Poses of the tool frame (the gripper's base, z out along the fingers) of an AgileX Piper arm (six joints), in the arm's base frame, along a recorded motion.
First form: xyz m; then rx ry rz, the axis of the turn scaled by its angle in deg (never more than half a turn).
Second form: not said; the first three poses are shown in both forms.
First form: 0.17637 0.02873 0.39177 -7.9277 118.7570 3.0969
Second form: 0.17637 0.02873 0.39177 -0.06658 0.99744 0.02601 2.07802
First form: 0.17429 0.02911 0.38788 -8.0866 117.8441 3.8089
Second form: 0.17429 0.02911 0.38788 -0.06842 0.99714 0.03223 2.06268
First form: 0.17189 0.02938 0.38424 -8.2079 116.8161 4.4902
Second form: 0.17189 0.02938 0.38424 -0.07004 0.99681 0.03832 2.04535
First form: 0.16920 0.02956 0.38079 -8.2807 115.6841 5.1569
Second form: 0.16920 0.02956 0.38079 -0.07133 0.99646 0.04442 2.02623
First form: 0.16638 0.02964 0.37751 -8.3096 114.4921 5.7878
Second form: 0.16638 0.02964 0.37751 -0.07230 0.99611 0.05036 2.00607
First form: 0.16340 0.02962 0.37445 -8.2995 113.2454 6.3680
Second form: 0.16340 0.02962 0.37445 -0.07298 0.99576 0.05599 1.98492
